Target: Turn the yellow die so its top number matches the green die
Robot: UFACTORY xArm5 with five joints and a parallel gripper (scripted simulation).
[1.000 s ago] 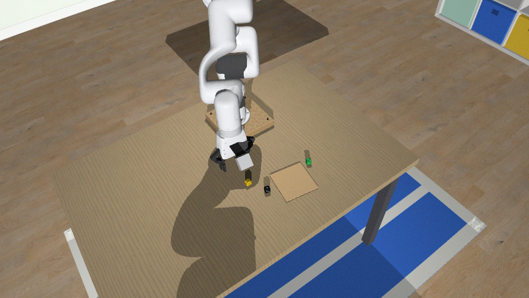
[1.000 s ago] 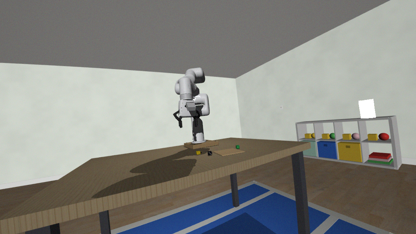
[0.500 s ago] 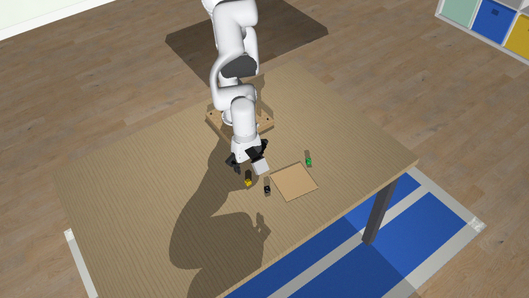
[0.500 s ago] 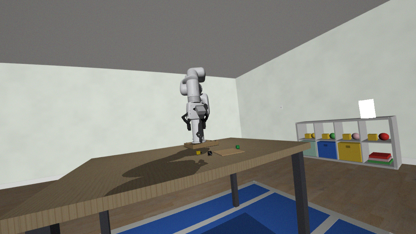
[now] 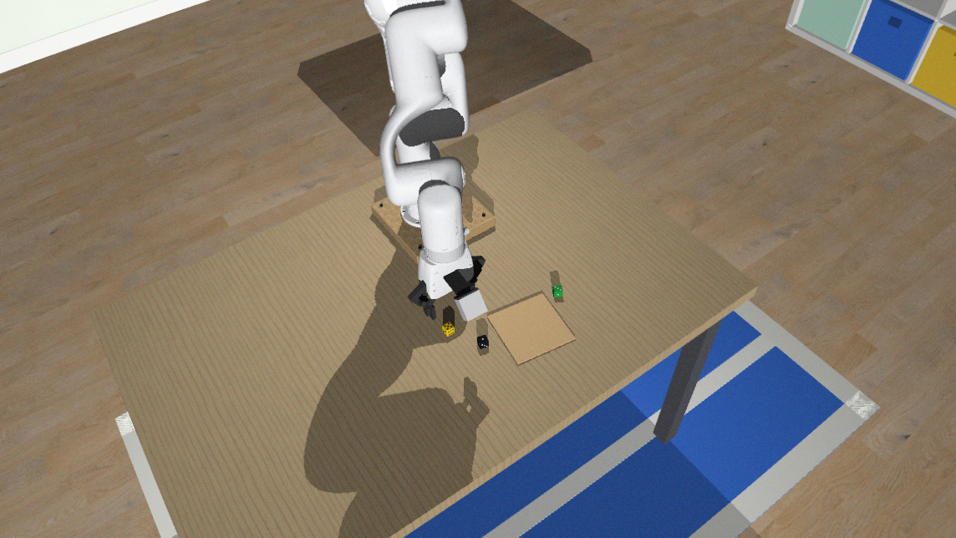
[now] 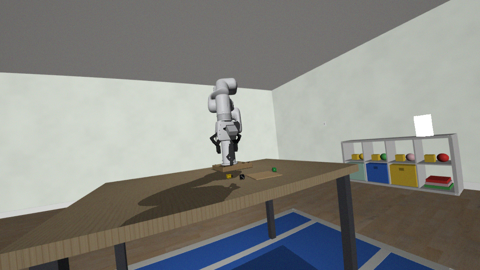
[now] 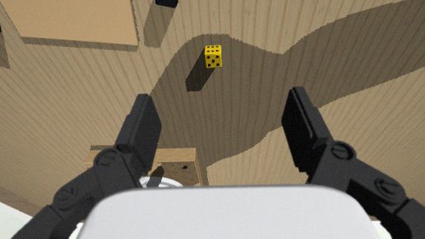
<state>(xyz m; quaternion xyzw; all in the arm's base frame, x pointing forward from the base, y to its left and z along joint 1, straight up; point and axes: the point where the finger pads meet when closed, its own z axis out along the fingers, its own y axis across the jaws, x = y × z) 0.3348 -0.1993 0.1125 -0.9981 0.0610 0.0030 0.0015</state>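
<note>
Now: hand 130 mm above the yellow die, 30 mm past it and 10 mm to the right of it. From my hand the other things lie so: tan mat: 150 mm to the left, 140 mm below, 80 mm ahead; then green die: 260 mm to the left, 130 mm below, 60 mm ahead; then black die: 130 mm below, 40 mm to the left, 40 mm ahead.
</note>
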